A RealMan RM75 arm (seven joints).
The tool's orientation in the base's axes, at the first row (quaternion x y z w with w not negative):
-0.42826 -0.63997 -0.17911 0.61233
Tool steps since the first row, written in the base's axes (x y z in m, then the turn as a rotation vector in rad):
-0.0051 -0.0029 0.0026 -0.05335 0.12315 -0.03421
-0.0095 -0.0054 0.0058 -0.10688 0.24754 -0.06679
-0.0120 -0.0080 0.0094 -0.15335 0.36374 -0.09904
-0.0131 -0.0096 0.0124 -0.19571 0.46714 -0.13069
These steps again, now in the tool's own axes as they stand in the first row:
0.0009 -0.0063 0.0005 0.00220 0.03923 0.13281
0.0026 -0.0121 0.0008 0.00632 0.07854 0.26637
0.0048 -0.0165 -0.0002 0.00888 0.11852 0.38924
0.0069 -0.0192 -0.0013 0.00828 0.15419 0.49976

